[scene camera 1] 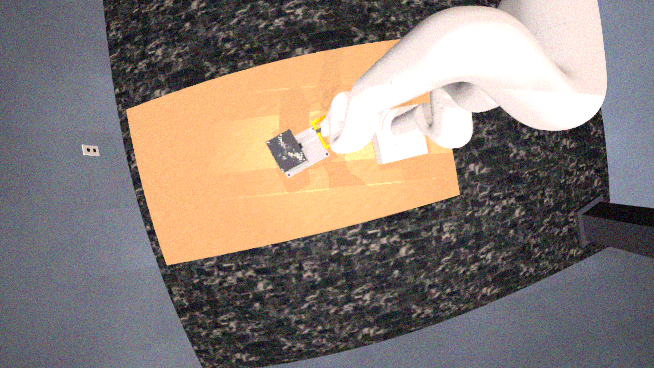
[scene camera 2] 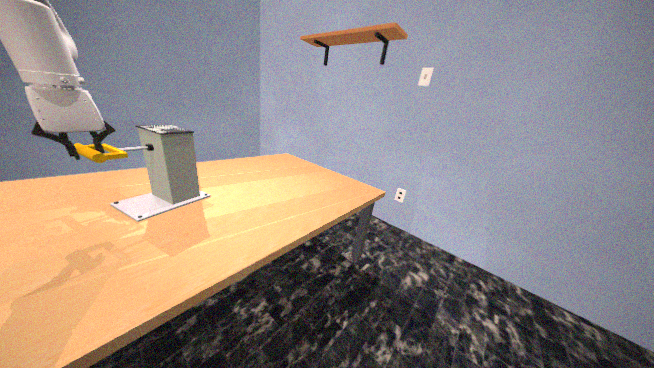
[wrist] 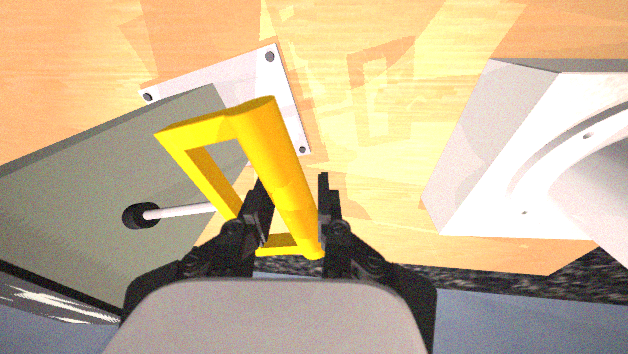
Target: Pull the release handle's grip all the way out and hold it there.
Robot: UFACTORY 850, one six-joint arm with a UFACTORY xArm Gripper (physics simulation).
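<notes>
The yellow grip is a rectangular frame with a thick round bar. A pale rod runs from it into the black collar on the side of the grey-green box. A length of rod shows between grip and collar. My gripper is shut on the grip's thick bar, one finger inside the frame and one outside. In scene camera 1 the arm hides the gripper.
The box stands on a white base plate with dark bolts, on the wooden table. A white block under the arm's base stands to the right in the wrist view. A wall shelf hangs high behind.
</notes>
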